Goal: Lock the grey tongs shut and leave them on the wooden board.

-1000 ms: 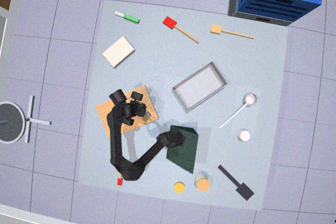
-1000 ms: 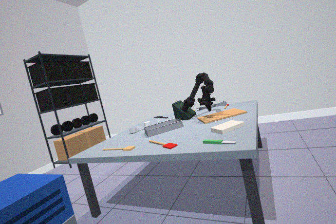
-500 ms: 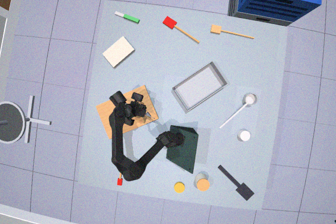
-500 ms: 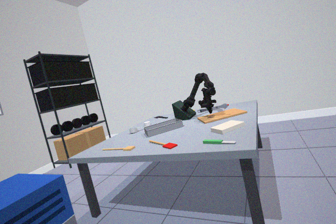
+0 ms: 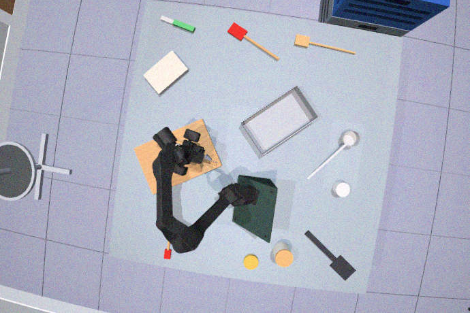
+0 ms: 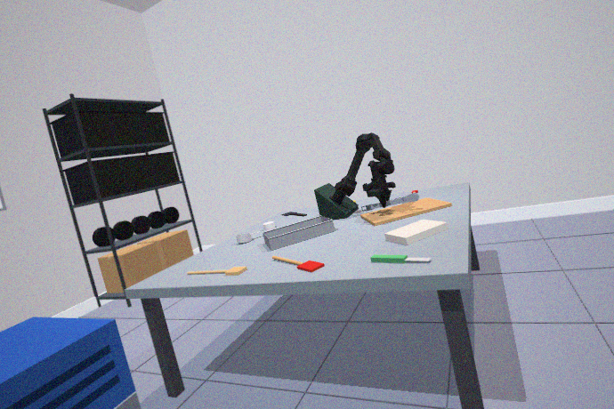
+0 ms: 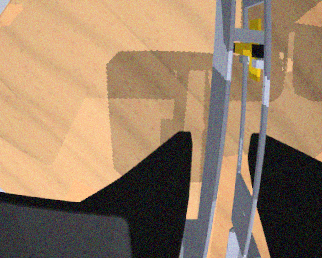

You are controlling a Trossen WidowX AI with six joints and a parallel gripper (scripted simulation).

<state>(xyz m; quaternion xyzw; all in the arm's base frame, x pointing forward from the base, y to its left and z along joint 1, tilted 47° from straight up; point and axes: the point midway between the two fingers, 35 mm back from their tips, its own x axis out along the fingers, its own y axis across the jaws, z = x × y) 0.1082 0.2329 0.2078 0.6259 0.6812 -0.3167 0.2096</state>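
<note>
Right now my gripper tip is 10 mm past the yellow piece, 30 mm to the left of it and 20 mm below it. The rest, counted from my gripper tip: roasting tin (230 mm ahead, 360 mm to the right, 20 mm below); white block (330 mm ahead, 220 mm to the left, 30 mm below); wooden board (50 mm behind, 60 mm to the left, 40 mm below).
</note>
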